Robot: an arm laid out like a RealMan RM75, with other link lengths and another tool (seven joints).
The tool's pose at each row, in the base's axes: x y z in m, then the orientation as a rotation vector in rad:
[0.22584 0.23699 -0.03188 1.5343 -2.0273 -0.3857]
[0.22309 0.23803 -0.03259 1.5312 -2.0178 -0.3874]
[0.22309 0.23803 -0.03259 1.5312 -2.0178 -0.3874]
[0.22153 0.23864 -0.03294 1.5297 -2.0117 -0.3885]
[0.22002 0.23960 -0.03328 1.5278 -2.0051 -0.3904]
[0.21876 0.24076 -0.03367 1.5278 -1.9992 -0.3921]
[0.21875 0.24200 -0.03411 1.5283 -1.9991 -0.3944]
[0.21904 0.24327 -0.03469 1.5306 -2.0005 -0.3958]
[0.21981 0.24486 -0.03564 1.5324 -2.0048 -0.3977]
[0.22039 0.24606 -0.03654 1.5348 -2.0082 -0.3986]
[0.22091 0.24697 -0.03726 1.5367 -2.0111 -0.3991]
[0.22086 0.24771 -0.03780 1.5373 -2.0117 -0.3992]
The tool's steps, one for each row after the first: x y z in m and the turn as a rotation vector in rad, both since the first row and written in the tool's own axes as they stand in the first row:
[-0.00066 0.00209 0.00208 -0.0069 0.0066 -0.0016]
[-0.00066 0.00209 0.00208 -0.0069 0.0066 -0.0016]
[-0.00104 0.00331 0.00322 -0.0111 0.0107 -0.0029]
[-0.00175 0.00461 0.00428 -0.0162 0.0148 -0.0044]
[-0.00272 0.00574 0.00522 -0.0198 0.0180 -0.0068]
[-0.00401 0.00588 0.00545 -0.0208 0.0168 -0.0077]
[-0.00542 0.00573 0.00561 -0.0196 0.0144 -0.0090]
[-0.00731 0.00509 0.00575 -0.0176 0.0100 -0.0091]
[-0.00879 0.00451 0.00600 -0.0153 0.0065 -0.0097]
[-0.00994 0.00399 0.00618 -0.0132 0.0037 -0.0100]
[-0.01077 0.00396 0.00656 -0.0127 0.0031 -0.0102]

